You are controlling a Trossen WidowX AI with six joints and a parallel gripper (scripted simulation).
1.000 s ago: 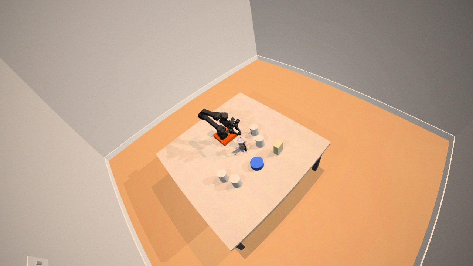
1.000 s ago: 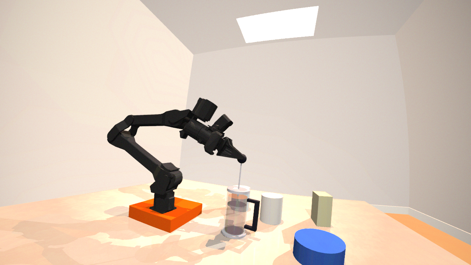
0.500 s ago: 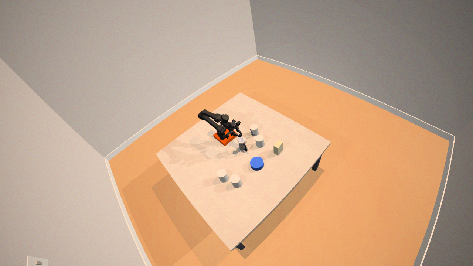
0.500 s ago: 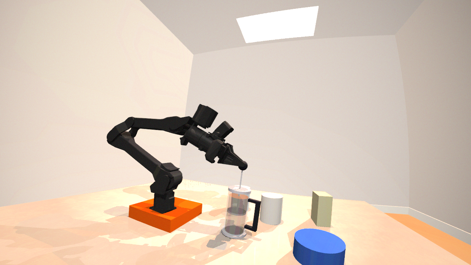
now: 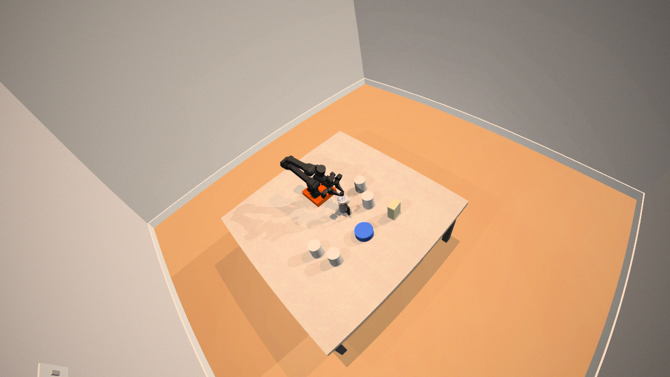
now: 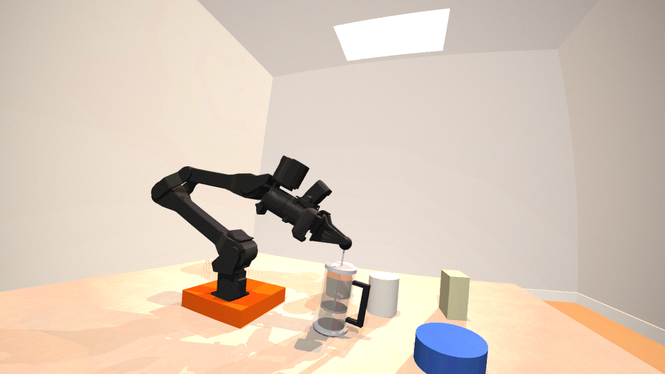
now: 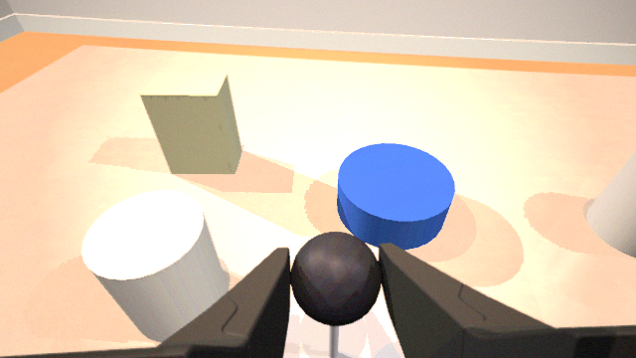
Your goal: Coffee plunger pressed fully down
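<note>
Right now my gripper tip is 10 mm to the left of the coffee press and 100 mm above it. From my gripper tip the other things lie so: blue disc 210 mm ahead, 30 mm to the right, 170 mm below.
</note>
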